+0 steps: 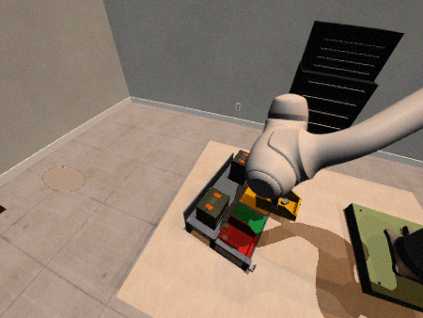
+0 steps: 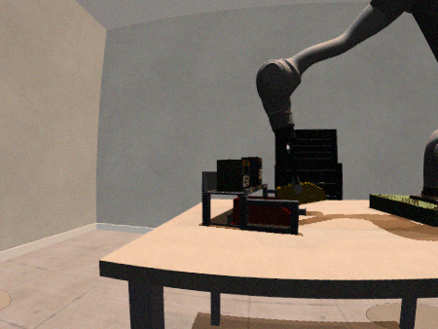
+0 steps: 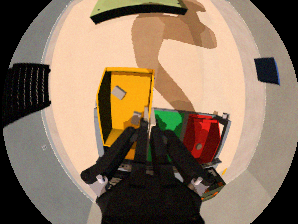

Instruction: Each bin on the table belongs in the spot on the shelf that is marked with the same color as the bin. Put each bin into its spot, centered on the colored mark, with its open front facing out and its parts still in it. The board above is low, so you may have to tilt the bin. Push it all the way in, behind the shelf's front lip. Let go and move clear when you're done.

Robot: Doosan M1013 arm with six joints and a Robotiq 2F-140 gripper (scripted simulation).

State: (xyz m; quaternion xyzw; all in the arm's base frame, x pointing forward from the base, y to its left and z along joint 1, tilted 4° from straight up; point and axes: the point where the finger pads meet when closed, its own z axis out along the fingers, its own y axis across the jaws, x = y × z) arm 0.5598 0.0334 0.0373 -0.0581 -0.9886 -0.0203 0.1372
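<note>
Right now my hand is 20 mm past the yellow bin, 50 mm to the left of it and 40 mm above it. From my hand the other things lie so: dark box (180 mm ahead, 70 mm to the right, 50 mm above); then red bin (110 mm ahead, 170 mm to the left, 70 mm below).
</note>
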